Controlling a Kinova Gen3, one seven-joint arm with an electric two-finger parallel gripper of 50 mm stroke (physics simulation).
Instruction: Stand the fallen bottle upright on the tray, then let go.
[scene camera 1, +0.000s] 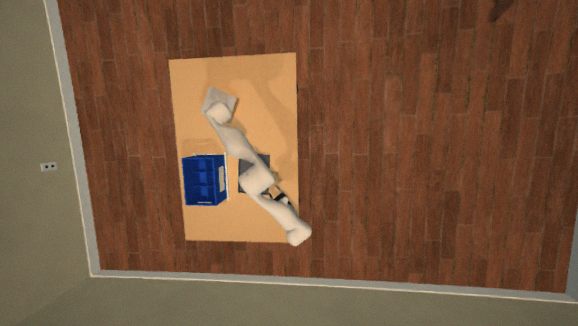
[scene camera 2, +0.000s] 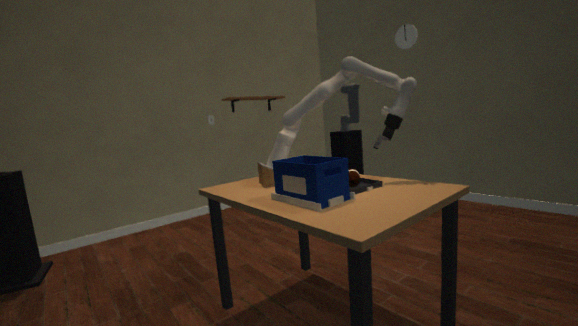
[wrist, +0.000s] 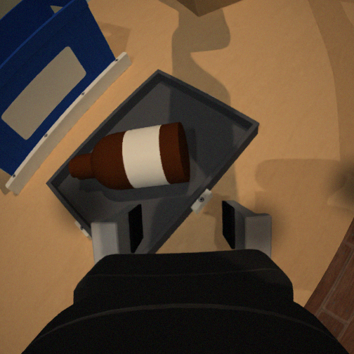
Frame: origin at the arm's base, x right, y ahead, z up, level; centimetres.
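Seen in the pictures: gripper, fingertip midpoint: (scene camera 1: 273, 190) (scene camera 2: 376, 148).
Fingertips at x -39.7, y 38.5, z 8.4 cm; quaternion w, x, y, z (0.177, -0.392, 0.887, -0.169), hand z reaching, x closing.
Offsets run from my fingertips to a thing's top centre.
The brown bottle with a white label band {dx +15.8, dy -0.5, dz -9.4 cm} (wrist: 143, 156) (scene camera 2: 354, 176) lies on its side in the dark grey tray {dx +15.8, dy -3.0, dz -14.8 cm} (wrist: 215, 132) (scene camera 2: 371, 184) (scene camera 1: 264, 160). In the wrist view its neck points left, to the tray's left corner, and its base faces right. The arm hides the bottle in scene camera 1. My gripper (wrist: 181, 219) (scene camera 2: 377, 146) is open, its two fingers wide apart with no object between them. It hangs well above the table, and in the wrist view the fingers show below the bottle, over the tray's lower right edge.
A blue bin {dx +42.1, dy +3.4, dz +0.1 cm} (scene camera 1: 203, 179) (scene camera 2: 332, 183) (wrist: 90, 37) with a pale label stands beside the tray, in a low white frame (wrist: 70, 124) (scene camera 2: 300, 202). A brown block (scene camera 2: 266, 175) (wrist: 200, 6) is by the arm's base. The table edge (scene camera 2: 361, 246) lies beyond the bin.
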